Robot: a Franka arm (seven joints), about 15 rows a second.
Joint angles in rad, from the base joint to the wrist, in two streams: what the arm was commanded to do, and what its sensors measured. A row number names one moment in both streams.
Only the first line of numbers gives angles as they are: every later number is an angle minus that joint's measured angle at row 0.
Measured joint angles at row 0:
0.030, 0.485, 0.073, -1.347, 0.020, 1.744, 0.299
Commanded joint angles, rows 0 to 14:
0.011, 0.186, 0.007, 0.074, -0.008, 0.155, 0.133
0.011, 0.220, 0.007, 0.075, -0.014, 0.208, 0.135
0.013, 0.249, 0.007, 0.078, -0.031, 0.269, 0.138
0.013, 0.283, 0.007, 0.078, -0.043, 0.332, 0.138
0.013, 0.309, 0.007, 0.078, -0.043, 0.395, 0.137
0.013, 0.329, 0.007, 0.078, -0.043, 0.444, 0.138
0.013, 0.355, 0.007, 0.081, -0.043, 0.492, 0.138
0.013, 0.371, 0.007, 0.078, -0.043, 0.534, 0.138
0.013, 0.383, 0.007, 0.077, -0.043, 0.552, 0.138
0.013, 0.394, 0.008, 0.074, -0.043, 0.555, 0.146
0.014, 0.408, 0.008, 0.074, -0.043, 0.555, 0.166
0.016, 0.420, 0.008, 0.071, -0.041, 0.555, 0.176
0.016, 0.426, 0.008, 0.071, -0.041, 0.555, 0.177
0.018, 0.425, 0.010, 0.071, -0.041, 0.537, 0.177
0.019, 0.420, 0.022, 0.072, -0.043, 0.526, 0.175
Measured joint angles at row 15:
0.017, 0.408, 0.002, 0.043, -0.028, 0.551, 0.149
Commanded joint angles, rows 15 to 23:
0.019, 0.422, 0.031, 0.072, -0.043, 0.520, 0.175
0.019, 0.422, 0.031, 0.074, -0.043, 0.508, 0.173
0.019, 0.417, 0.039, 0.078, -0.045, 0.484, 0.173
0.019, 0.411, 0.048, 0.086, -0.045, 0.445, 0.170
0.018, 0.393, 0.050, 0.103, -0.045, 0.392, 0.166
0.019, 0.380, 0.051, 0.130, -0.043, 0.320, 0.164
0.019, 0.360, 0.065, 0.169, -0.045, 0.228, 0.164
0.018, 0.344, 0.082, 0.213, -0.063, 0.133, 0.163
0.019, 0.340, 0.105, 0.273, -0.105, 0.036, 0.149
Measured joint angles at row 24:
0.024, 0.393, 0.054, 0.153, -0.039, 0.270, 0.154
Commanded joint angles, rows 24 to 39:
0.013, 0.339, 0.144, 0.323, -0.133, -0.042, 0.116
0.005, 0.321, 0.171, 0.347, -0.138, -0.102, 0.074
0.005, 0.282, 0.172, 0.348, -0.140, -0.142, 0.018
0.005, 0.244, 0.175, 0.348, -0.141, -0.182, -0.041
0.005, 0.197, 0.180, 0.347, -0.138, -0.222, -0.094
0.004, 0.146, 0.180, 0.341, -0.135, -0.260, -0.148
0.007, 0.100, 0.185, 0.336, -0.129, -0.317, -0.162
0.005, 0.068, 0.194, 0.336, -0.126, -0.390, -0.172
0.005, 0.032, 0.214, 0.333, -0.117, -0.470, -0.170
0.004, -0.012, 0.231, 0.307, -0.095, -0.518, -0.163
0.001, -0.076, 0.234, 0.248, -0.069, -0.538, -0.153
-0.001, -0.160, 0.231, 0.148, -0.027, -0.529, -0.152
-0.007, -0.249, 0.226, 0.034, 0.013, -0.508, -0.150
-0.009, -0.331, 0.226, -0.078, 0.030, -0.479, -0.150
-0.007, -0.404, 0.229, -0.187, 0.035, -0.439, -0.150
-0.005, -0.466, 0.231, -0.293, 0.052, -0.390, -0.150
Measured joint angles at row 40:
0.019, -0.208, 0.227, 0.098, 0.005, -0.527, -0.142
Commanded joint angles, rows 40 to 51:
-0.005, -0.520, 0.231, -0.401, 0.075, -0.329, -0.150
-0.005, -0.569, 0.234, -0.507, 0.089, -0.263, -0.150
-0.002, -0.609, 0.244, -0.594, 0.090, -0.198, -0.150
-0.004, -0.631, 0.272, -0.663, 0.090, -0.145, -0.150
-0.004, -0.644, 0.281, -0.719, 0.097, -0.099, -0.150
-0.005, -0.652, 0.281, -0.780, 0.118, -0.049, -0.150
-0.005, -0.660, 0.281, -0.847, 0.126, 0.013, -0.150
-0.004, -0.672, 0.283, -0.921, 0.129, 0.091, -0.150
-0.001, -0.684, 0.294, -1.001, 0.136, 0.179, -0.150
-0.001, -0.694, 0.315, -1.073, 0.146, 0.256, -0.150
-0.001, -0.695, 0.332, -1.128, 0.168, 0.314, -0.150
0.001, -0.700, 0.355, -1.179, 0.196, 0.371, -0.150
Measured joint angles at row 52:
0.017, -0.617, 0.294, -0.996, 0.128, 0.219, -0.141
